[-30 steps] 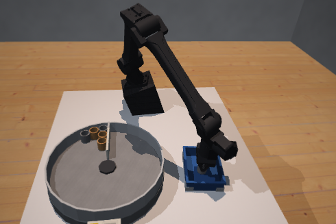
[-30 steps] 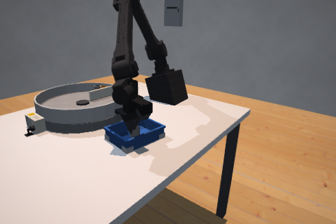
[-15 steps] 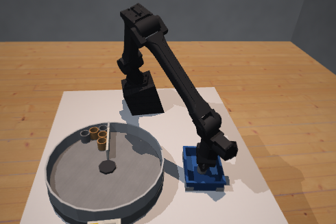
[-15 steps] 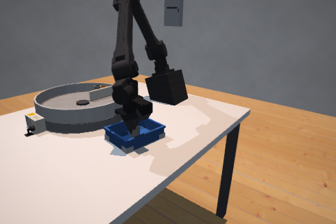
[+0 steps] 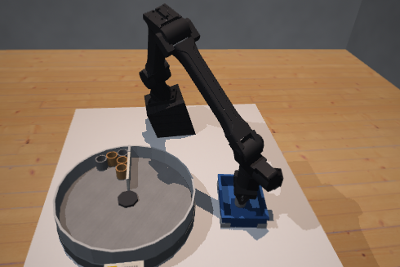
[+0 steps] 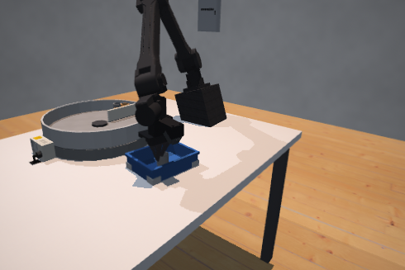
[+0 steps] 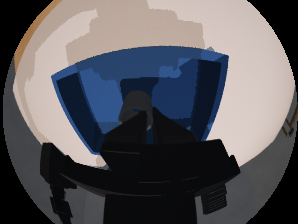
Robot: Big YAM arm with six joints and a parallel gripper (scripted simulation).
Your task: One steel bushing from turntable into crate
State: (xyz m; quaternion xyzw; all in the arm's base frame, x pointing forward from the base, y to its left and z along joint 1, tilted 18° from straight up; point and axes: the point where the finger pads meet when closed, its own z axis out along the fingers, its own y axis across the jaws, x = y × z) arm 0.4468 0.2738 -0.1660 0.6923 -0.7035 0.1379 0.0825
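Right now the blue crate is 20 mm behind my hand and 10 mm below it. The rest, counted from my hand: grey round turntable: 30 mm ahead, 370 mm to the right, 20 mm above.
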